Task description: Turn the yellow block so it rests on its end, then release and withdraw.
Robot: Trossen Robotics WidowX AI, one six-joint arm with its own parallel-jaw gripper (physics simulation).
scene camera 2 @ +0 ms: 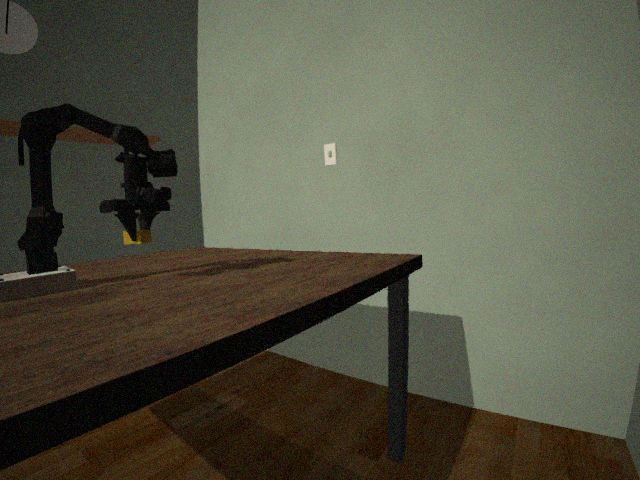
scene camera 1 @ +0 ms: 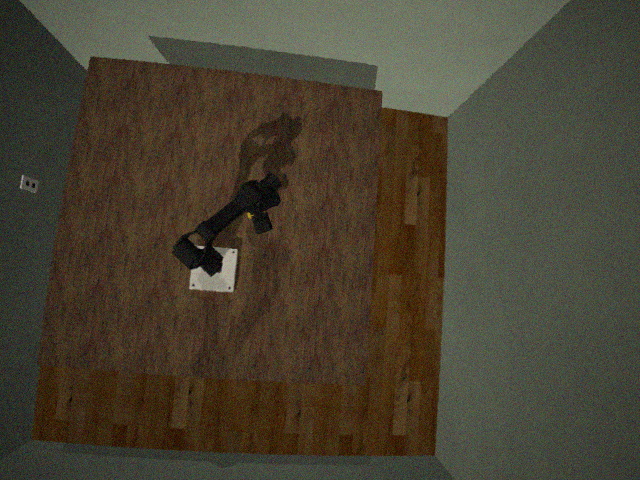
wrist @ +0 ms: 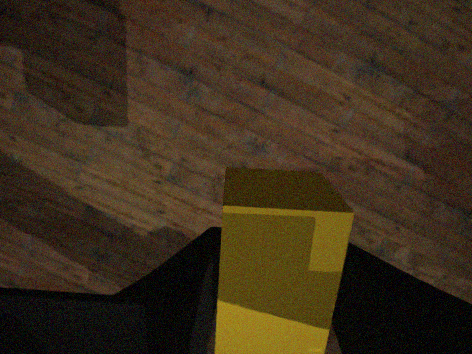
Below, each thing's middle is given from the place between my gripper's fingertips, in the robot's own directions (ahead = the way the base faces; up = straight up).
Now: hand 10 mm to the right of the yellow block [wrist: 284, 237] and 10 mm below it.
